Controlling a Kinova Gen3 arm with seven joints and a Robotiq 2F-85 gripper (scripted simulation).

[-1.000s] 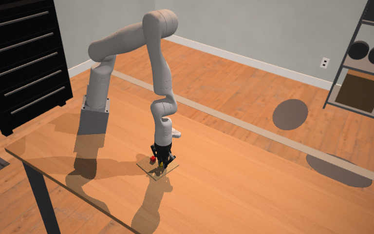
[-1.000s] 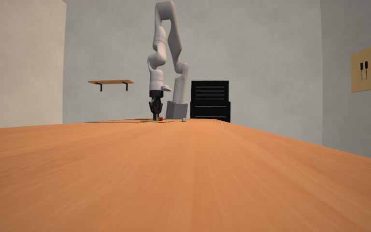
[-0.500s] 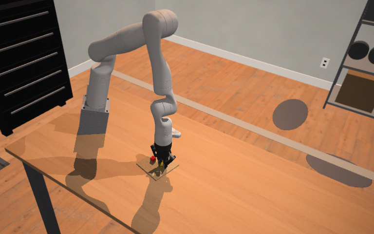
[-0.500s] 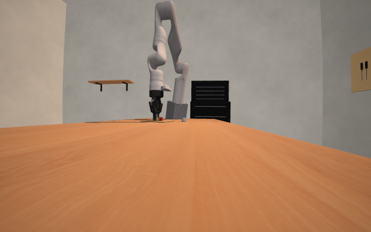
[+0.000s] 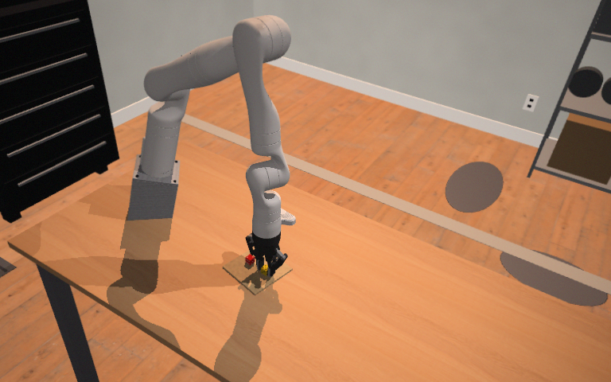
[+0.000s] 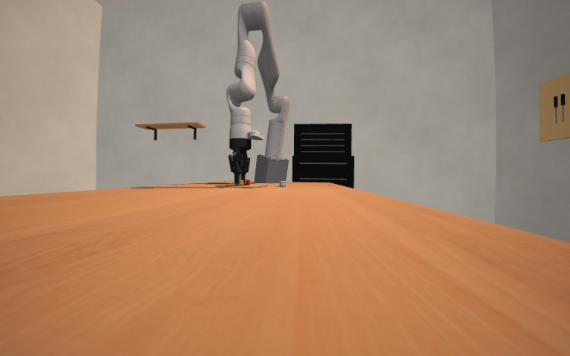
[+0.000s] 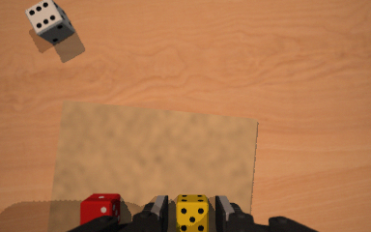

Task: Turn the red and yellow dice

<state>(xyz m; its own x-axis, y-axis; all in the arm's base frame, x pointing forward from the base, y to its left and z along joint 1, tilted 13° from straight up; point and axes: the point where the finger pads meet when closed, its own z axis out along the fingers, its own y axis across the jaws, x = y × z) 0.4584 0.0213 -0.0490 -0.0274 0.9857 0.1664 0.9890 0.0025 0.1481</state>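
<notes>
The yellow die lies 10 mm below my hand. The rest, counted from my hand: white die (100 mm behind, 130 mm to the left, 20 mm below); tan mat (30 mm behind, 20 mm below); red die (60 mm behind, 10 mm below).
</notes>
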